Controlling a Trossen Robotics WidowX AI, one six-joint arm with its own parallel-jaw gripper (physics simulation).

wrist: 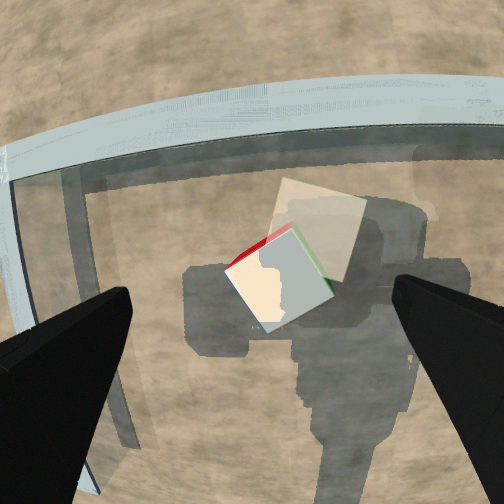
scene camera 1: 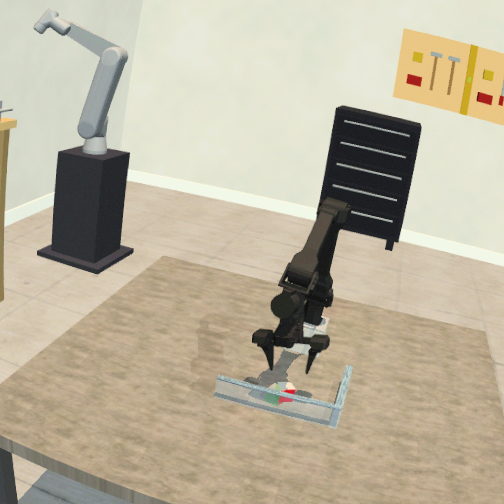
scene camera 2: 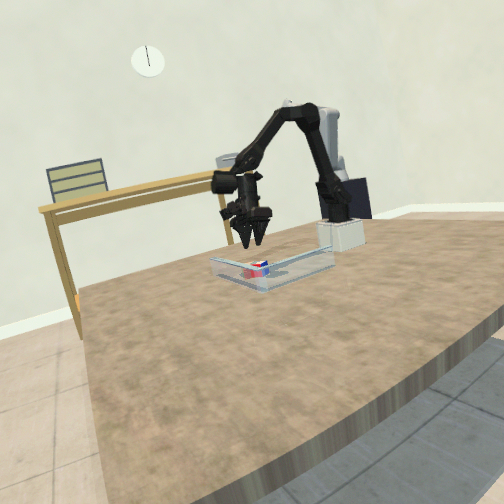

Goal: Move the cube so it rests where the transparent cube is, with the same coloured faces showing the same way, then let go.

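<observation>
The cube point(wrist: 278, 288) lies on the table inside an L-shaped glass fence, with a cream top face and red and green edges showing. The transparent cube point(wrist: 318, 228) overlaps its upper right part, turned at a different angle. My gripper point(wrist: 260, 360) is open and empty, hanging above the cube with a finger on each side, apart from it. In scene camera 1 the gripper point(scene camera 1: 288, 358) hangs just above the cube point(scene camera 1: 282, 391). In scene camera 2 the gripper point(scene camera 2: 250, 232) is above the cube point(scene camera 2: 259, 267), which shows red and blue.
The glass fence point(scene camera 1: 300, 397) forms a corner around the cube, its long wall in front and a short wall at the right. It also shows in scene camera 2 point(scene camera 2: 275, 270). A second grey arm on a black pedestal point(scene camera 1: 88, 205) stands far off.
</observation>
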